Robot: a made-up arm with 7 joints.
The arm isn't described. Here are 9 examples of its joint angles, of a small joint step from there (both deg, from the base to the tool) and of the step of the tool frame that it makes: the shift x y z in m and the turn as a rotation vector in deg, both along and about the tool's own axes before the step.
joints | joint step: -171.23 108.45 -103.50 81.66 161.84 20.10 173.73 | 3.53 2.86 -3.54 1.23 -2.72 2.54 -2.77
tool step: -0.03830 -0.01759 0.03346 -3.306 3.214 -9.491
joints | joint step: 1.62 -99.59 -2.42 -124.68 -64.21 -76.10 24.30 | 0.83 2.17 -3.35 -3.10 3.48 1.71 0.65
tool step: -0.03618 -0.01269 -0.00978 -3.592 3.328 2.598
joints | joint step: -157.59 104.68 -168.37 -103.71 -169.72 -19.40 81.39 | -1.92 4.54 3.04 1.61 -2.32 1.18 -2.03
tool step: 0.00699 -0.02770 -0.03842 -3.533 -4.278 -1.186
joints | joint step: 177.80 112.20 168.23 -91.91 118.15 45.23 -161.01 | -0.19 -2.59 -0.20 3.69 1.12 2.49 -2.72
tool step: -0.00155 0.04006 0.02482 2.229 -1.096 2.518
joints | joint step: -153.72 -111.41 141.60 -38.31 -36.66 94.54 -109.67 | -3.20 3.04 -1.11 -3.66 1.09 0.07 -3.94
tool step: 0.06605 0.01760 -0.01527 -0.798 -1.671 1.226
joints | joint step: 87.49 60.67 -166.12 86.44 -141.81 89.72 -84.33 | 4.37 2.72 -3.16 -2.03 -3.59 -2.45 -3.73
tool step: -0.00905 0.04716 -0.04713 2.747 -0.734 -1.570
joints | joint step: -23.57 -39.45 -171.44 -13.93 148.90 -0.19 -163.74 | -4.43 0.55 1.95 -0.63 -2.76 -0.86 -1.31
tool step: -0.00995 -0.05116 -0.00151 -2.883 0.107 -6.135
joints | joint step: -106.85 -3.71 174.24 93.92 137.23 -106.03 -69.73 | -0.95 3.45 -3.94 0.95 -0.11 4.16 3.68
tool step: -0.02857 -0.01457 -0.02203 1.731 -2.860 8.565
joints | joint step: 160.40 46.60 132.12 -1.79 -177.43 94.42 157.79 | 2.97 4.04 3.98 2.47 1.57 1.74 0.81
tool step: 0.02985 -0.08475 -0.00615 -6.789 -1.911 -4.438
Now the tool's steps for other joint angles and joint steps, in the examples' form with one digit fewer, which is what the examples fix.
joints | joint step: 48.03 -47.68 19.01 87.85 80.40 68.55 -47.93 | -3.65 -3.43 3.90 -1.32 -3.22 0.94 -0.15
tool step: 0.0237 0.0383 -0.0330 -2.00 -5.11 -6.18
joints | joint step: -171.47 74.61 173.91 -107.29 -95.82 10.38 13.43 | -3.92 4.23 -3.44 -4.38 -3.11 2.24 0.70
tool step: -0.0643 -0.0521 -0.0313 -8.77 1.74 3.91
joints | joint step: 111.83 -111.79 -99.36 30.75 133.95 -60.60 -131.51 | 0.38 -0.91 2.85 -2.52 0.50 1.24 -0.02
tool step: -0.0094 0.0065 -0.0005 3.84 0.32 2.53
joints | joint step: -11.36 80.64 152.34 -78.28 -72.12 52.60 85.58 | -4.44 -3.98 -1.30 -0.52 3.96 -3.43 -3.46
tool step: 0.0464 0.0519 0.0707 7.04 -7.62 0.78
